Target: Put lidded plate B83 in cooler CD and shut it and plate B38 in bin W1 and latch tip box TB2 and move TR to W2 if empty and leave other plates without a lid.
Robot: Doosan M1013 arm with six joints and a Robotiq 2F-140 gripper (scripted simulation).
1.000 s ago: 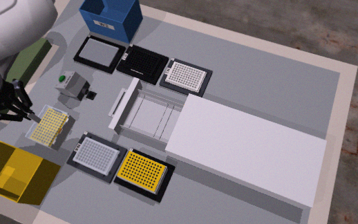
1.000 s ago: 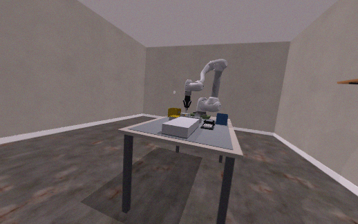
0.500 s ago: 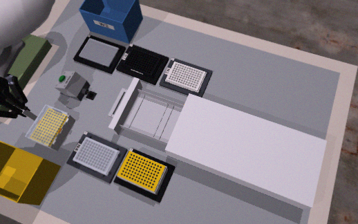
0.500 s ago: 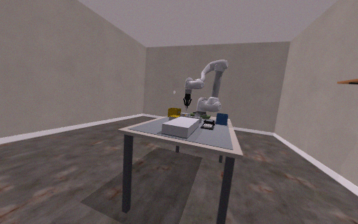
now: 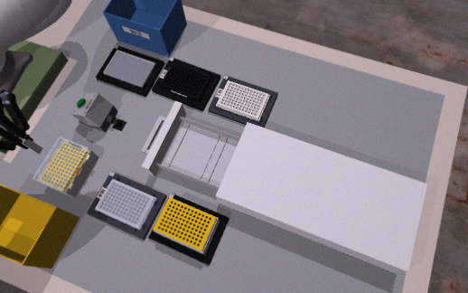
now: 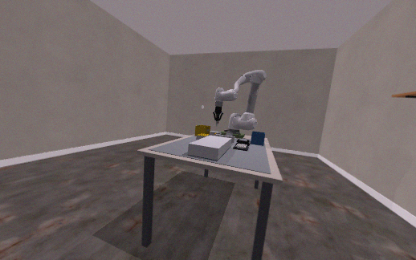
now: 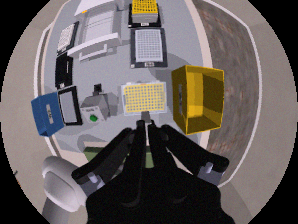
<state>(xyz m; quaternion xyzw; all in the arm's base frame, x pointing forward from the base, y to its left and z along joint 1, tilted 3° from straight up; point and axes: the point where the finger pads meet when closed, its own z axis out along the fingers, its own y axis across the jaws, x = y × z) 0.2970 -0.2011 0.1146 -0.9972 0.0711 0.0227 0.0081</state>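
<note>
The flat grey lid is 32 cm to the left of my hand, 15 cm below it and 7 cm ahead of it. Also, from my hand: clear assay plate: 20 cm ahead, 15 cm below, 6 cm to the right; then done key: 17 cm to the left, 10 cm below, 1 cm ahead; then yellow bin W1: 17 cm to the right, 13 cm below.
</note>
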